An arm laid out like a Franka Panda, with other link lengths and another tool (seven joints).
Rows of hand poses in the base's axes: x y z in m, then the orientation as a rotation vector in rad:
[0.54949 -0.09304 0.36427 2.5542 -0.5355 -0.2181]
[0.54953 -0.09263 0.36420 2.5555 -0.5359 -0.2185]
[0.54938 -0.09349 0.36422 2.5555 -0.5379 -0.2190]
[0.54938 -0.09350 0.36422 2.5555 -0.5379 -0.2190]
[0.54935 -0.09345 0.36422 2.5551 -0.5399 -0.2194]
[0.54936 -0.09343 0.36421 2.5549 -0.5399 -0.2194]
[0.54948 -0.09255 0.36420 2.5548 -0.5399 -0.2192]
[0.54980 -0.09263 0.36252 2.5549 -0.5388 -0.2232]
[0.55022 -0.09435 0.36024 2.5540 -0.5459 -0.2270]
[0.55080 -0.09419 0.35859 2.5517 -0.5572 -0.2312]
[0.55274 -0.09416 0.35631 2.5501 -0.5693 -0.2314]
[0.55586 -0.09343 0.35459 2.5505 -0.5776 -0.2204]
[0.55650 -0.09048 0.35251 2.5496 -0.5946 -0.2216]
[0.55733 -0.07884 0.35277 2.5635 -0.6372 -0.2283]
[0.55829 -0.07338 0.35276 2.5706 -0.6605 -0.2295]
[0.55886 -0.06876 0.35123 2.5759 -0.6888 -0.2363]
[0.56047 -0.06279 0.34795 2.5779 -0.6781 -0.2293]
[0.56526 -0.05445 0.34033 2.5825 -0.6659 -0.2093]
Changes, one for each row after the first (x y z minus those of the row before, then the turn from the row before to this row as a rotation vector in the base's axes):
[0.00004 0.00041 -0.00007 0.0014 -0.0001 -0.0003]
[-0.00015 -0.00086 0.00002 0.0003 -0.0001 -0.0015]
[0.00000 -0.00001 0.00000 0.0000 0.0000 0.0000]
[-0.00003 0.00005 0.00000 -0.0001 -0.0001 -0.0015]
[0.00001 0.00002 -0.00001 -0.0002 0.0000 0.0000]
[0.00012 0.00088 -0.00001 -0.0001 -0.0001 0.0000]
[0.00032 -0.00008 -0.00168 0.0008 0.0029 0.0000]
[0.00042 -0.00172 -0.00228 0.0007 0.0012 -0.0058]
[0.00058 0.00016 -0.00165 -0.0001 0.0008 -0.0090]
[0.00194 0.00003 -0.00228 -0.0002 -0.0022 -0.0087]
[0.00312 0.00073 -0.00172 -0.0012 -0.0094 -0.0037]
[0.00064 0.00295 -0.00208 0.0014 -0.0029 -0.0123]
[0.00083 0.01164 0.00026 0.0201 -0.0086 -0.0299]
[0.00096 0.00546 -0.00001 0.0101 -0.0062 -0.0158]
[0.00057 0.00462 -0.00153 0.0106 -0.0032 -0.0204]
[0.00161 0.00597 -0.00328 -0.0014 -0.0028 0.0089]
[0.00479 0.00834 -0.00762 -0.0023 -0.0118 0.0125]

